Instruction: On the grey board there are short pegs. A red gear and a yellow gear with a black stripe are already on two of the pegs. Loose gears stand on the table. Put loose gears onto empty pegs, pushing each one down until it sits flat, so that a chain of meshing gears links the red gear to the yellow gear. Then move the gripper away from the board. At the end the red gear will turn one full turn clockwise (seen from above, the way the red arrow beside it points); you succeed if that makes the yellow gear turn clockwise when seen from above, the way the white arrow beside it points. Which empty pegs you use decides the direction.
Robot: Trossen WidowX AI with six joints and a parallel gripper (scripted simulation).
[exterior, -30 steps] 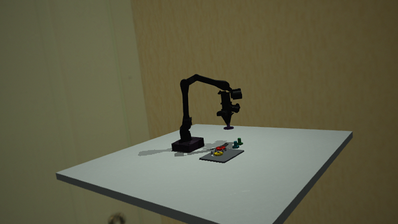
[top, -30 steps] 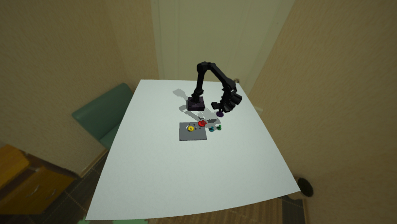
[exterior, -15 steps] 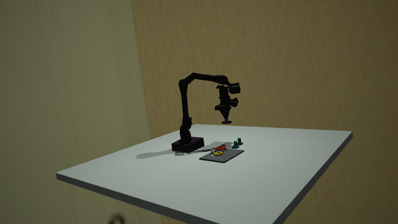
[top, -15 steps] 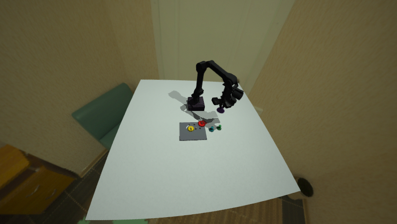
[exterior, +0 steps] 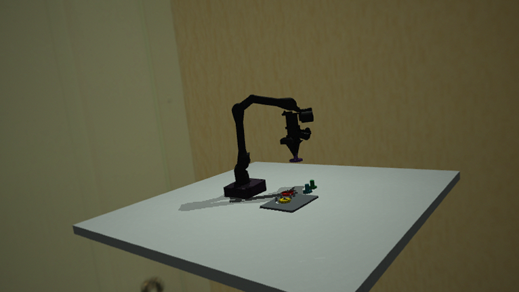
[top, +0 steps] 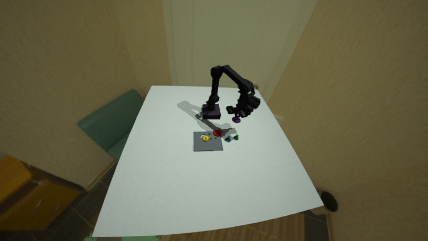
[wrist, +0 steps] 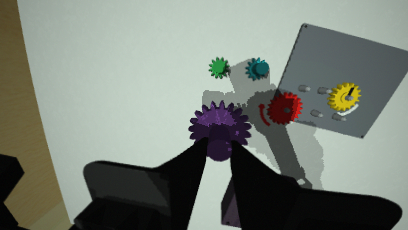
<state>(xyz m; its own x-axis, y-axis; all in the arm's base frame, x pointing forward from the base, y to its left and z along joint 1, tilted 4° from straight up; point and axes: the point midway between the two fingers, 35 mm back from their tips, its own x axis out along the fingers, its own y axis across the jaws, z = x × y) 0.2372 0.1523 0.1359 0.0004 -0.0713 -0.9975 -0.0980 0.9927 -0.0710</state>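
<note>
The yellow gear lies 6 cm ahead of my gripper tip, 23 cm to the right of it and 15 cm below it. The rest, counted from my gripper tip: green gear: 7 cm ahead, 1 cm to the left, 15 cm below; then purple gear: 1 cm below; then teal gear: 8 cm ahead, 6 cm to the right, 15 cm below.
</note>
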